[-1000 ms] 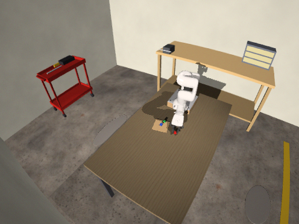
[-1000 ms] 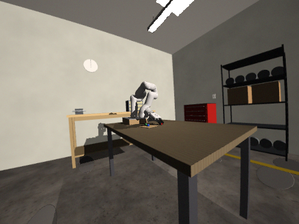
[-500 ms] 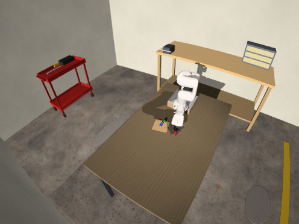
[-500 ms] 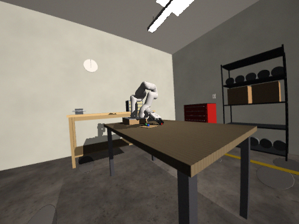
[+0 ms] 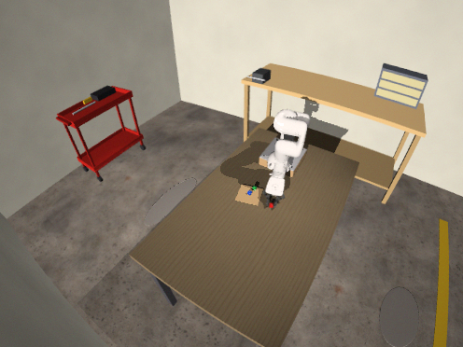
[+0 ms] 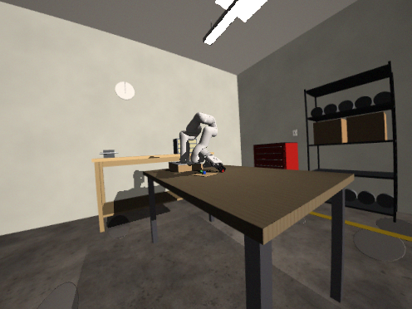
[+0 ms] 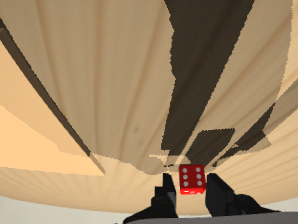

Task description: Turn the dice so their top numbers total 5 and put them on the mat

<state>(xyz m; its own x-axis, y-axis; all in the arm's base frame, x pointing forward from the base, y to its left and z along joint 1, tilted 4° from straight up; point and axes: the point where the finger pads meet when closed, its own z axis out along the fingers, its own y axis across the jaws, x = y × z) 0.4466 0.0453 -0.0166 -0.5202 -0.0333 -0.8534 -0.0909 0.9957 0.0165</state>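
The red die lies 2 cm below my hand. The rest, counted from my hand: tan mat 15 cm to the right, 4 cm behind, 2 cm below; blue die 15 cm to the right, 4 cm behind, 1 cm below; green die 14 cm to the right, 9 cm behind, 1 cm below.
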